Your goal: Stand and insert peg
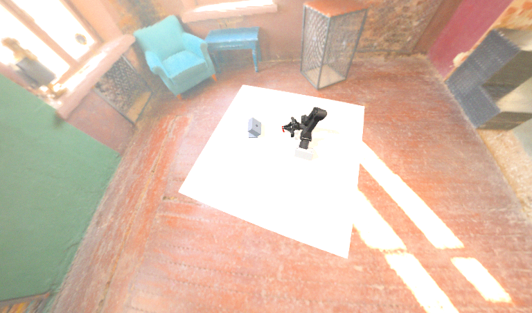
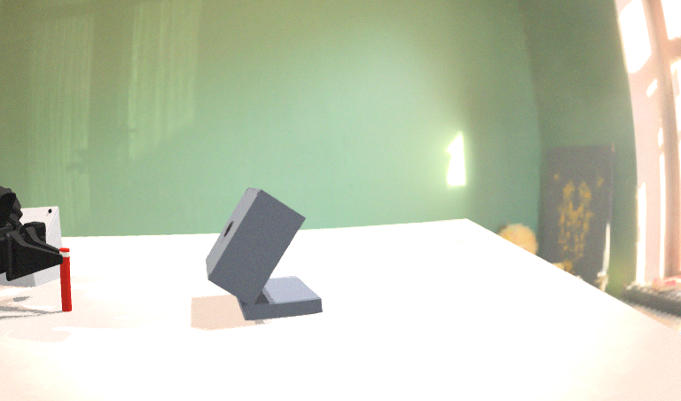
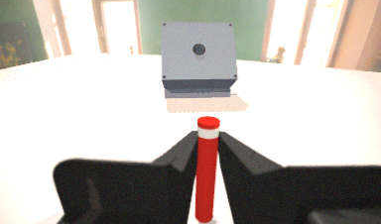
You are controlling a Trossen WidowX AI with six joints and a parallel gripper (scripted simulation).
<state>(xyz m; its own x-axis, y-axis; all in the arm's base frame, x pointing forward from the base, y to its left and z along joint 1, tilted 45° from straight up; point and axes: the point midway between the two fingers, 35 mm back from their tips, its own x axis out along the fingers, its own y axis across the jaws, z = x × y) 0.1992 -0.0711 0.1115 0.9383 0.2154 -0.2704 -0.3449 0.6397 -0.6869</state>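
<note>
Right now the red peg is 10 mm below my gripper tip. Also, from my gripper tip: grey base plate 250 mm ahead, 100 mm to the left, 60 mm below; grey sloped panel 230 mm ahead, 90 mm to the left, 10 mm above.
</note>
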